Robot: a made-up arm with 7 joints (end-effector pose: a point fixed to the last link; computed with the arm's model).
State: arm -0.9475 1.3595 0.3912 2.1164 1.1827 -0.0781 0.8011
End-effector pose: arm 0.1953 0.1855 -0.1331 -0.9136 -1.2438 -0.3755
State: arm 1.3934 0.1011 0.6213 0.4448 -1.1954 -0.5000 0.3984
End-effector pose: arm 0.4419 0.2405 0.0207 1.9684 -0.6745 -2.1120
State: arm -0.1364 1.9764 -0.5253 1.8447 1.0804 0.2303 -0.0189
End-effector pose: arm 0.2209 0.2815 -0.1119 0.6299 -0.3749 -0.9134
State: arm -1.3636 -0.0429 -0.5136 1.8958 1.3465 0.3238 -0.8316
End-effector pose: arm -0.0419 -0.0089 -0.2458 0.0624 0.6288 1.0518
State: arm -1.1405 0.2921 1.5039 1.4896 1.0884 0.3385 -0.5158
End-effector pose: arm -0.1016 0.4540 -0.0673 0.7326 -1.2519 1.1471
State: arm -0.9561 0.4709 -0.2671 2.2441 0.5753 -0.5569 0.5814
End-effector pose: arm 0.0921 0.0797 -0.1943 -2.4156 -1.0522 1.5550
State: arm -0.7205 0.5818 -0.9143 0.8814 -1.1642 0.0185 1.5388
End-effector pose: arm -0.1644 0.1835 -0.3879 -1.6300 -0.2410 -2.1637
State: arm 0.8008 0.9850 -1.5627 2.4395 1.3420 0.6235 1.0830
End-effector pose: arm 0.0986 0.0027 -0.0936 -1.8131 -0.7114 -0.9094
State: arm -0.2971 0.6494 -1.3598 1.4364 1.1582 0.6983 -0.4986
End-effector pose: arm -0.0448 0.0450 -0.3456 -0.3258 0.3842 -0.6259
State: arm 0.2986 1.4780 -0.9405 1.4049 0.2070 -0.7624 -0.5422
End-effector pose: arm 0.2281 0.3377 -0.1857 1.7152 -0.5546 -2.0401
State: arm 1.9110 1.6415 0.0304 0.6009 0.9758 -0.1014 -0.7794
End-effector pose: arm -0.0854 0.5434 0.1382 -1.3395 -0.0872 -2.6652
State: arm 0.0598 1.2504 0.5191 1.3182 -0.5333 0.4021 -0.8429
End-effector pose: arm 0.2330 0.4126 0.0611 2.8340 -0.1411 -0.7477
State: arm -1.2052 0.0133 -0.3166 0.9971 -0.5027 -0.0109 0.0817
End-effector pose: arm -0.2378 0.0570 -0.3312 -0.4272 0.0115 -0.6597
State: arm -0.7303 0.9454 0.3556 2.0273 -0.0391 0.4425 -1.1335
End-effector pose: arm 0.1990 0.2286 -0.1322 2.2551 -0.4261 -1.1531
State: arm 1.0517 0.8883 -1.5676 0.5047 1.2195 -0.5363 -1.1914
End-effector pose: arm 0.3289 0.3763 -0.1874 2.7423 -1.0800 -1.3929
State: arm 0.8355 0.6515 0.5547 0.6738 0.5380 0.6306 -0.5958
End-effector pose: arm 0.2982 0.4460 -0.0688 -0.3436 -0.8258 1.5481
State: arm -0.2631 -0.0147 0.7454 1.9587 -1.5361 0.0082 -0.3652
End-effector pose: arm 0.1629 0.3012 -0.1301 2.1190 0.1311 -0.8389
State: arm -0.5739 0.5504 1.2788 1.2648 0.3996 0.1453 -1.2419
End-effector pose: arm 0.0119 0.4868 -0.1236 2.4839 -1.2494 -0.0016
